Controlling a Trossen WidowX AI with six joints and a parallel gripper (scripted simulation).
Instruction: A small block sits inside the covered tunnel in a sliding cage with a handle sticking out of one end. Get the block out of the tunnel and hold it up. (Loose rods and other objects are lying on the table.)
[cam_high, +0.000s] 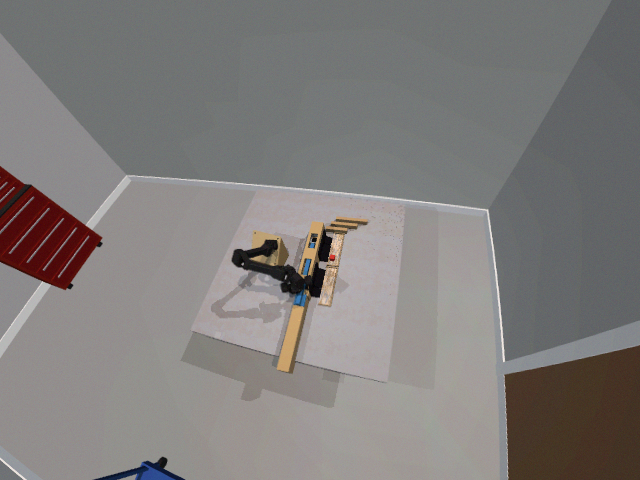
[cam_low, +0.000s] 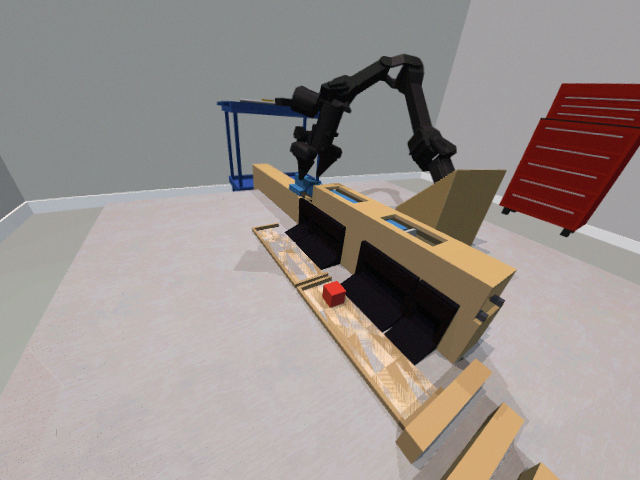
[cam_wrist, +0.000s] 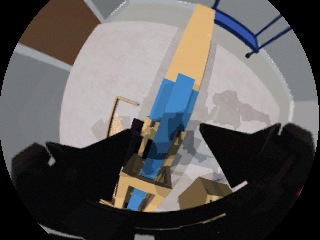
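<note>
My gripper tip is now 2 cm short of the tan covered tunnel, 7 cm to the right of it and 8 cm above it.
</note>
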